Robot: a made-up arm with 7 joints.
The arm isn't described. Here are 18 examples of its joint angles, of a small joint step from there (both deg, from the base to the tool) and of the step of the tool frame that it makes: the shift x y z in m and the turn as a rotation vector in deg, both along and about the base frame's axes.
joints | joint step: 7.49 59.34 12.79 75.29 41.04 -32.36 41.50 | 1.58 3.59 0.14 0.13 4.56 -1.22 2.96
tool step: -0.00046 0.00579 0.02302 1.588 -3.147 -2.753
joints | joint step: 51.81 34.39 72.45 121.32 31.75 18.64 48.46 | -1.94 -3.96 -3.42 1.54 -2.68 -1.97 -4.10
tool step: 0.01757 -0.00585 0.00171 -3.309 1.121 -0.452
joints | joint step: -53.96 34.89 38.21 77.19 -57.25 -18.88 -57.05 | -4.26 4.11 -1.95 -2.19 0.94 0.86 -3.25
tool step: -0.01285 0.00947 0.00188 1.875 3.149 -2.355
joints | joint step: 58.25 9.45 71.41 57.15 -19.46 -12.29 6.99 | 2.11 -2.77 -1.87 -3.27 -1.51 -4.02 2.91
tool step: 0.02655 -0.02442 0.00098 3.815 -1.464 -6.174
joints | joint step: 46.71 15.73 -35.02 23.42 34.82 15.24 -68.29 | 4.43 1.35 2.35 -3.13 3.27 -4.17 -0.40
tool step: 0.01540 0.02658 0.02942 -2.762 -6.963 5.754
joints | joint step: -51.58 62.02 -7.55 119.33 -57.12 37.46 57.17 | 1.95 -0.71 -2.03 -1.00 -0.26 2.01 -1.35
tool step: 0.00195 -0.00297 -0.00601 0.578 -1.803 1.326
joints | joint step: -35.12 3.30 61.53 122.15 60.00 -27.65 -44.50 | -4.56 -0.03 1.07 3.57 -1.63 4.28 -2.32
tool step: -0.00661 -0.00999 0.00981 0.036 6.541 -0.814
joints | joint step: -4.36 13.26 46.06 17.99 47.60 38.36 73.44 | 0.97 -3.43 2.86 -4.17 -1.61 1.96 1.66
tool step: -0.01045 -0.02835 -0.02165 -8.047 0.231 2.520
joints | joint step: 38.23 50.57 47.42 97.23 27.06 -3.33 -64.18 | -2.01 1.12 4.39 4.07 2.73 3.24 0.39
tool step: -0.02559 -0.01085 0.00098 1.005 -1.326 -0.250
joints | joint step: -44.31 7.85 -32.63 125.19 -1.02 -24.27 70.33 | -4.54 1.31 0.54 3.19 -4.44 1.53 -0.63
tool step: -0.01388 0.00621 0.00646 4.241 1.028 0.020
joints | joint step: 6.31 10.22 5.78 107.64 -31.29 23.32 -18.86 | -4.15 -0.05 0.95 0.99 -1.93 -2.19 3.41
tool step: -0.01163 0.00334 -0.01674 2.057 3.653 -2.483
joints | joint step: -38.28 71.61 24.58 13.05 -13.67 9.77 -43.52 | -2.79 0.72 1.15 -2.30 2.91 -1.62 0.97
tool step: -0.01348 0.00436 0.00921 -0.273 -0.891 1.825
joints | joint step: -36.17 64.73 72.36 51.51 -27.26 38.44 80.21 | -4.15 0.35 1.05 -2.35 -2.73 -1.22 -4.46
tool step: -0.01221 0.00767 -0.00954 4.838 6.909 2.176
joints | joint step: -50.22 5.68 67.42 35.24 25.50 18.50 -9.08 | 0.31 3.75 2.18 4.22 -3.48 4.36 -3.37
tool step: 0.02326 0.03495 0.01831 2.406 3.621 -3.389
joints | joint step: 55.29 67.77 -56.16 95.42 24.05 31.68 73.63 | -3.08 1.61 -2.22 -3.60 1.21 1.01 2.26
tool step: 0.00652 0.01673 -0.02606 0.463 8.727 4.014
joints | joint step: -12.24 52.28 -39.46 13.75 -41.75 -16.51 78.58 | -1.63 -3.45 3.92 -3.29 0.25 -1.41 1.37
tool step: -0.01903 -0.00963 -0.00823 -1.831 1.307 5.461
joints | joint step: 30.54 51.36 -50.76 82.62 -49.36 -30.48 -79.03 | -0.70 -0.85 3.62 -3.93 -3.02 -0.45 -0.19
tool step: 0.00959 0.01834 -0.00041 2.190 -1.448 3.537
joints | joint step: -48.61 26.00 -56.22 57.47 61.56 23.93 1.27 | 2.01 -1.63 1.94 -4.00 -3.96 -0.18 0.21
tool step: 0.00647 0.00390 -0.01330 1.910 -2.388 -2.701
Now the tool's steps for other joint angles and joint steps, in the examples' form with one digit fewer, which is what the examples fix.
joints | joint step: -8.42 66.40 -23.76 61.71 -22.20 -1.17 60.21 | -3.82 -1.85 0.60 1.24 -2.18 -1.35 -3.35
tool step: -0.0195 -0.0094 -0.0155 -1.21 0.15 -3.32
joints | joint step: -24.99 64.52 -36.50 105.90 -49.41 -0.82 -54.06 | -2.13 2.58 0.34 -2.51 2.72 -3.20 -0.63
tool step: -0.0102 0.0190 -0.0058 0.78 4.67 -0.19
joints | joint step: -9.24 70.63 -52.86 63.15 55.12 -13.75 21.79 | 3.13 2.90 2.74 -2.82 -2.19 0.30 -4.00
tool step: 0.0271 0.0290 0.0185 9.36 -6.20 2.09
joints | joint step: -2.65 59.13 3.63 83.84 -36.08 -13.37 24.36 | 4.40 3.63 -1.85 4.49 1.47 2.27 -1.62
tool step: 0.0134 -0.0134 0.0322 2.15 -6.92 -2.76
